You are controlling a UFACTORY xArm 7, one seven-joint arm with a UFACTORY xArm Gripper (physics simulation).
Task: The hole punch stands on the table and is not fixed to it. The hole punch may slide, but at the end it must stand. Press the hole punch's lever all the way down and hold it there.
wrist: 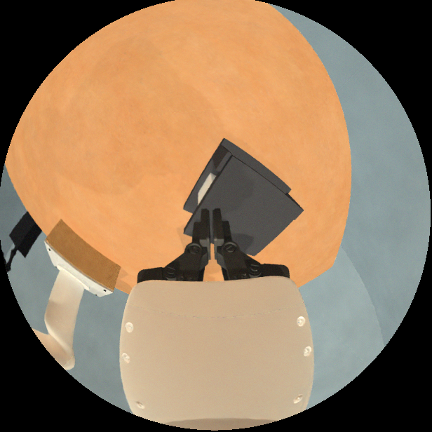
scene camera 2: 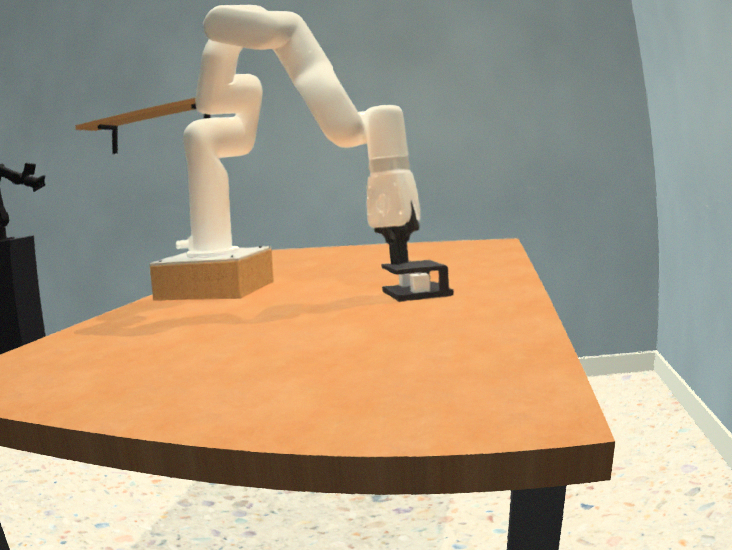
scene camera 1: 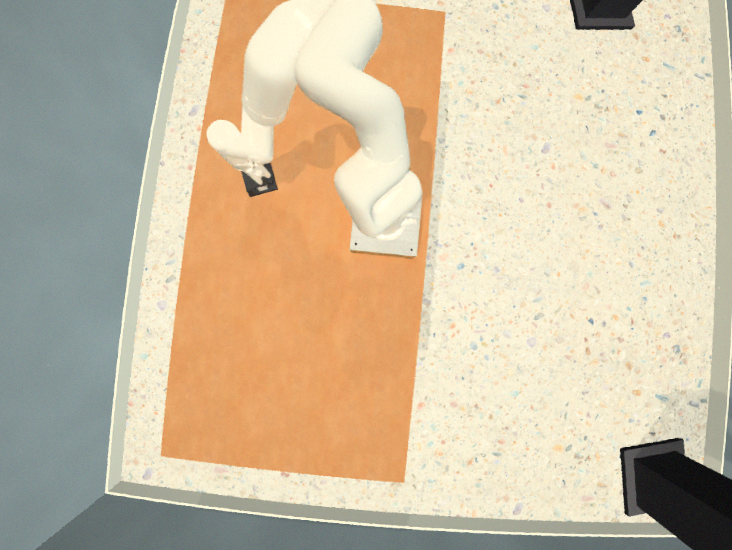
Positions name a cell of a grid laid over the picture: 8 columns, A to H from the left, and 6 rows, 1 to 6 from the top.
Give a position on a black hole punch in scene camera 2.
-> At E4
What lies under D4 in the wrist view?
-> The gripper.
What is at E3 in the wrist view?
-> A black hole punch.
